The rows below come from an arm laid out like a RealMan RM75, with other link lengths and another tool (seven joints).
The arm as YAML. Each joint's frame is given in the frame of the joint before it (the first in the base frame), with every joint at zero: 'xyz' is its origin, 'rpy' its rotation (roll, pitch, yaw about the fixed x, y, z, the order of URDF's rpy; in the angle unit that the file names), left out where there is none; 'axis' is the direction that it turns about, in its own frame. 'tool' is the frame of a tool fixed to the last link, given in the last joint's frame.
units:
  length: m
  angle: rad
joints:
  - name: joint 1
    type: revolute
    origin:
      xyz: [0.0, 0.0, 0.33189]
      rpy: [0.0, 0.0, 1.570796]
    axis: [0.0, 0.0, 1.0]
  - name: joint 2
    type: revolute
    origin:
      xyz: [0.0, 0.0, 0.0]
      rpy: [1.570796, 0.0, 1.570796]
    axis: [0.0, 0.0, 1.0]
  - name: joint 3
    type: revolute
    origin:
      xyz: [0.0, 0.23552, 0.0]
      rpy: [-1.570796, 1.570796, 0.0]
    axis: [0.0, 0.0, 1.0]
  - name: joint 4
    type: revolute
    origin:
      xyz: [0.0, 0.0, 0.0]
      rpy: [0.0, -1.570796, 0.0]
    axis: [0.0, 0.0, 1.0]
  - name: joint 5
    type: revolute
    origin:
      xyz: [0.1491, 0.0, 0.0]
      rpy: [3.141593, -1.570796, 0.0]
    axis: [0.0, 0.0, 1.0]
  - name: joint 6
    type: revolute
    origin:
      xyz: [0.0, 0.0, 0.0]
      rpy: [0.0, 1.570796, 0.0]
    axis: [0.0, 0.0, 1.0]
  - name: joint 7
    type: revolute
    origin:
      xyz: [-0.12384, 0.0, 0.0]
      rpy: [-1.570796, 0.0, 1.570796]
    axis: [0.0, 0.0, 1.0]
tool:
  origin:
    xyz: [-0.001, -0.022, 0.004]
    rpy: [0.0, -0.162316, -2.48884]
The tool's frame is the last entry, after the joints.
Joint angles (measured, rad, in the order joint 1, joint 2, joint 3, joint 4, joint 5, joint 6, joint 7), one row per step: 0.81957 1.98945 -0.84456 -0.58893 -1.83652 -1.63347 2.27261; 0.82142 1.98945 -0.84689 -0.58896 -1.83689 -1.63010 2.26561; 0.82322 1.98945 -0.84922 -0.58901 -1.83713 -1.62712 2.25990; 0.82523 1.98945 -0.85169 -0.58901 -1.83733 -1.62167 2.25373; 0.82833 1.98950 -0.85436 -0.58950 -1.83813 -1.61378 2.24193; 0.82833 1.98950 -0.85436 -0.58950 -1.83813 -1.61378 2.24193; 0.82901 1.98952 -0.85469 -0.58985 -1.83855 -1.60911 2.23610; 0.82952 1.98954 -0.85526 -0.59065 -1.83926 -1.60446 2.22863; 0.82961 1.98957 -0.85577 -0.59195 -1.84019 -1.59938 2.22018; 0.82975 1.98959 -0.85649 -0.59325 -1.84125 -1.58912 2.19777; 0.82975 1.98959 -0.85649 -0.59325 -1.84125 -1.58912 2.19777; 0.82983 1.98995 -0.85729 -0.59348 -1.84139 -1.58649 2.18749; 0.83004 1.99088 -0.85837 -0.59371 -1.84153 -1.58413 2.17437; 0.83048 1.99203 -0.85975 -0.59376 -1.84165 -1.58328 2.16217; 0.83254 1.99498 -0.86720 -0.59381 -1.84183 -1.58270 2.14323; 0.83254 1.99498 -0.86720 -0.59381 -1.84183 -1.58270 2.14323; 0.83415 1.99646 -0.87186 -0.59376 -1.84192 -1.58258 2.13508; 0.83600 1.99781 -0.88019 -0.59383 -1.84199 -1.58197 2.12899; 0.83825 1.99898 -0.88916 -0.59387 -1.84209 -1.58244 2.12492; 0.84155 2.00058 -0.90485 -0.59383 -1.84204 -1.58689 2.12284
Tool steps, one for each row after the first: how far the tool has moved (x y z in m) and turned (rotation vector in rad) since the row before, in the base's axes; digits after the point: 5 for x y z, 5 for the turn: -0.00033 0.00031 -0.00042 0.00479 -0.00357 0.00700; -0.00036 0.00029 -0.00039 0.00386 -0.00321 0.00609; -0.00034 0.00060 -0.00046 0.00598 -0.00397 0.00544; -0.00053 0.00091 -0.00060 0.01082 -0.00603 0.01051; 0.00000 0.00000 0.00000 0.00000 0.00000 0.00000; 0.00000 0.00053 -0.00019 0.00665 -0.00258 0.00363; 0.00007 0.00048 -0.00021 0.00752 -0.00332 0.00529; 0.00020 0.00049 -0.00019 0.00866 -0.00385 0.00582; 0.00051 0.00090 -0.00044 0.01966 -0.00733 0.01529; 0.00000 0.00000 0.00000 0.00000 0.00000 0.00000; 0.00013 0.00006 -0.00033 0.00660 -0.00255 0.00804; 0.00004 -0.00011 -0.00055 0.00718 -0.00268 0.01087; -0.00010 -0.00032 -0.00063 0.00501 -0.00216 0.01109; -0.00067 -0.00102 -0.00191 0.00302 -0.00586 0.02116; 0.00000 0.00000 0.00000 0.00000 0.00000 0.00000; -0.00051 -0.00053 -0.00105 0.00008 -0.00328 0.01047; -0.00054 -0.00068 -0.00138 -0.00259 -0.00568 0.01031; -0.00066 -0.00077 -0.00136 -0.00476 -0.00571 0.00977; -0.00104 -0.00175 -0.00209 -0.01345 -0.00858 0.01378
